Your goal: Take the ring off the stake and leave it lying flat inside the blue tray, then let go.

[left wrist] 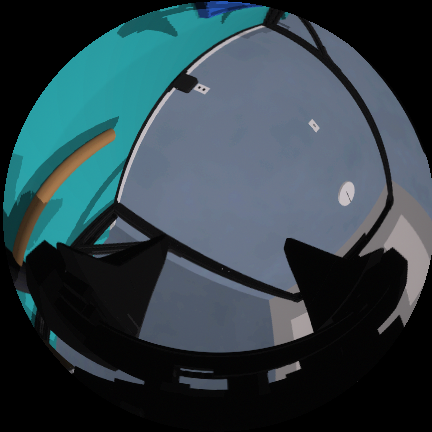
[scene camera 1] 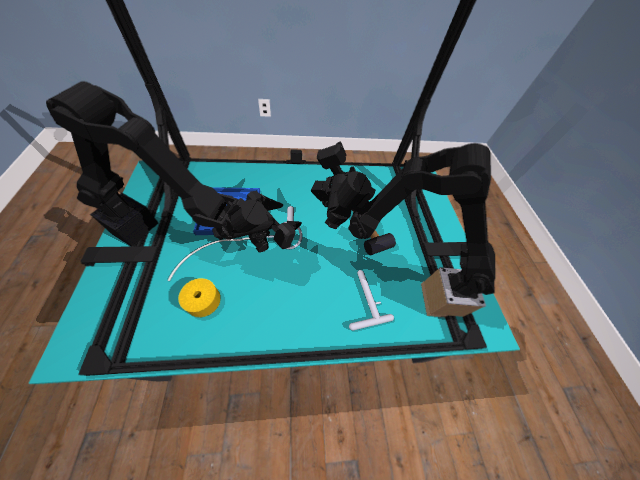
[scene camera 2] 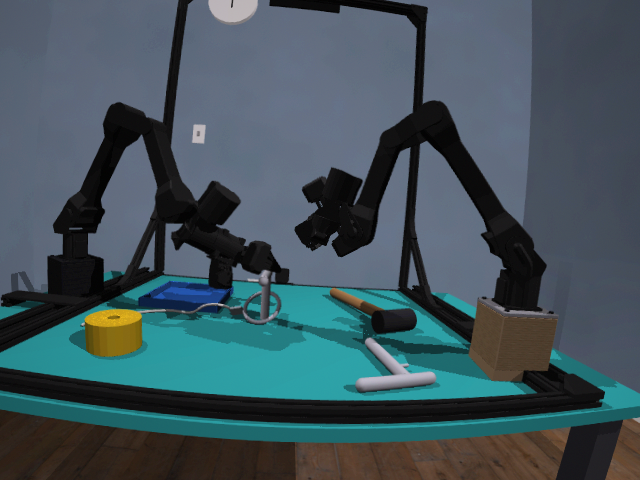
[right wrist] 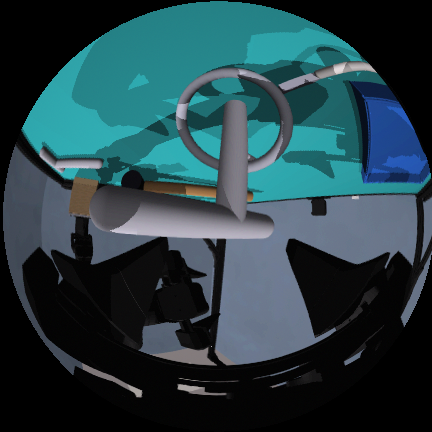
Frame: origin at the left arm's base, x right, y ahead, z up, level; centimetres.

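Seen in the pictures: left gripper, fingertip midpoint: (left wrist: 228, 243) (scene camera 1: 346, 155) (right wrist: 211, 294); right gripper, fingertip midpoint: (scene camera 1: 291, 214) (scene camera 2: 269, 268) (right wrist: 229, 244); left arm's base at its link origin: (scene camera 1: 462, 285) (scene camera 2: 515, 305) (right wrist: 81, 215); right arm's base at its link origin: (scene camera 1: 118, 210) (scene camera 2: 75, 257).
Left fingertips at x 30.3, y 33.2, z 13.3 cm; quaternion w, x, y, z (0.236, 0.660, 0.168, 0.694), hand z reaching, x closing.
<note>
Offsets run from my left fingertips to a thing's middle. "*": to the spot under its first point.
The grey stake {dz -22.4, dx -14.4, dy +14.0 cm} (scene camera 1: 290, 213) (scene camera 2: 265, 299) (right wrist: 233, 155) stands upright, with a crossbar at its top. The grey ring {* dz -21.1, dx -14.9, dy +10.8 cm} (scene camera 1: 300, 237) (scene camera 2: 279, 307) (right wrist: 286, 127) is tilted at the lower part of the stake; in the right wrist view it circles the stake's foot. The blue tray {dz -23.9, dx -4.6, dy +36.2 cm} (scene camera 1: 205, 231) (scene camera 2: 175, 306) (right wrist: 365, 145) lies behind and to the left of the stake, partly hidden by the right arm in scene camera 1. My right gripper (right wrist: 229, 244) is open and empty beside the stake's crossbar. My left gripper (left wrist: 228, 243) is open and empty, raised to the right of the stake.
A white cable (scene camera 1: 188, 254) (scene camera 2: 170, 310) runs left from near the ring. A yellow cylinder {dz -22.5, dx -36.3, dy +35.5 cm} (scene camera 1: 205, 302) (scene camera 2: 114, 338) stands front left. A mallet {dz -23.0, dx -1.1, dy -8.9 cm} (scene camera 1: 379, 243) (scene camera 2: 393, 320) and a white T-shaped piece {dz -24.0, dx -31.6, dy -9.2 cm} (scene camera 1: 371, 322) (scene camera 2: 395, 381) lie at the right.
</note>
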